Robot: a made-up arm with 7 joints. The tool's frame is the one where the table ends. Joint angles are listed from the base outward.
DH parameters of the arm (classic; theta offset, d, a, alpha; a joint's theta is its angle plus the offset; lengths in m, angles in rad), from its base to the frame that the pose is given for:
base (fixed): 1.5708 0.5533 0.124 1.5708
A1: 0 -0.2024 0.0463 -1.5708
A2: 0 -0.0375 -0.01 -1.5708
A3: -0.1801 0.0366 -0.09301 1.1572
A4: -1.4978 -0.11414 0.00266 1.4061
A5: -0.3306 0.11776 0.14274 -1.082
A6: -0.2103 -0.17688 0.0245 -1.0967
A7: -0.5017 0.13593 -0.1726 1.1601
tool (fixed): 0.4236 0.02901 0 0
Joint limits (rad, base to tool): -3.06..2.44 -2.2..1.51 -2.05..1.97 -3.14..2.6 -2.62..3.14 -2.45..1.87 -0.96..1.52
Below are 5 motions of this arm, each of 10 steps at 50 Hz.
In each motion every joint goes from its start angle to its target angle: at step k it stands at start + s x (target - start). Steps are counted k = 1, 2, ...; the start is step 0. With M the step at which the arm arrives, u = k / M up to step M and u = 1 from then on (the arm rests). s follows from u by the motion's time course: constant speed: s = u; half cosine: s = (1 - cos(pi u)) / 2; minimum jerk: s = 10 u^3 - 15 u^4 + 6 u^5.
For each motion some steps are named. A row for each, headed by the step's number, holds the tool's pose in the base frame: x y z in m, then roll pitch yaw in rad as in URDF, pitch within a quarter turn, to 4 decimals.
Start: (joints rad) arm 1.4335 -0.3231 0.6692 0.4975 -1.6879 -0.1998 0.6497
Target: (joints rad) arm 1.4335 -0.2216 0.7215 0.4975 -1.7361 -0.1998 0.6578
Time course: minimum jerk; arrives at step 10
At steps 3, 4, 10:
3: -0.2369 0.2690 0.4334 2.2103 0.8676 1.9045
4: -0.2352 0.2676 0.4318 2.2027 0.8785 1.9073
10: -0.2269 0.2609 0.4255 2.1694 0.9287 1.9166

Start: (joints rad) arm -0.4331 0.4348 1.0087 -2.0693 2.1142 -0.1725 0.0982
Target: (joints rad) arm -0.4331 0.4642 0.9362 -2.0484 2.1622 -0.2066 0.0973
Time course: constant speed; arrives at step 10
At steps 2, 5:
2: -0.0623 0.1220 0.6415 -3.0544 0.0912 2.2958
5: -0.0608 0.1234 0.6384 -3.0519 0.0808 2.3083

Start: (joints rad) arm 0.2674 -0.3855 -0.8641 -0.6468 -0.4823 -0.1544 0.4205
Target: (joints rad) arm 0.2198 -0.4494 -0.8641 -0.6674 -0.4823 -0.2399 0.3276
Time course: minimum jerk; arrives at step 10
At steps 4, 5, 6, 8, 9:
4: -0.0829 0.2374 0.4351 2.0796 0.7925 -0.1197
5: -0.0776 0.2356 0.4342 2.0594 0.8235 -0.1422
6: -0.0723 0.2336 0.4331 2.0378 0.8540 -0.1661
8: -0.0647 0.2307 0.4313 2.0046 0.8967 -0.2027
9: -0.0632 0.2301 0.4309 1.9980 0.9047 -0.2101

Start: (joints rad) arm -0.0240 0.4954 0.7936 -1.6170 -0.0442 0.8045 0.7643
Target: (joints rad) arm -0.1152 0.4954 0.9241 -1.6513 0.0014 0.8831 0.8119
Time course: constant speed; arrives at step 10
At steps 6, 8, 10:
6: -0.1977 -0.0160 0.4453 -0.0373 -0.5171 0.4247
8: -0.1983 -0.0217 0.4515 -0.1027 -0.5047 0.4680
10: -0.1989 -0.0272 0.4580 -0.1670 -0.4892 0.5098

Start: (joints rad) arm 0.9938 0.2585 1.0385 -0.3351 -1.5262 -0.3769 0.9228
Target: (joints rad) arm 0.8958 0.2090 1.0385 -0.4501 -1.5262 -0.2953 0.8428
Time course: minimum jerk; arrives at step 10
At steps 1, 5, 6, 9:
1: -0.0825 0.1186 0.3840 2.1337 1.2519 1.2859
5: -0.0917 0.1122 0.3885 2.0831 1.2707 1.1931
6: -0.0951 0.1099 0.3903 2.0584 1.2776 1.1524
9: -0.1007 0.1062 0.3936 2.0085 1.2890 1.0747

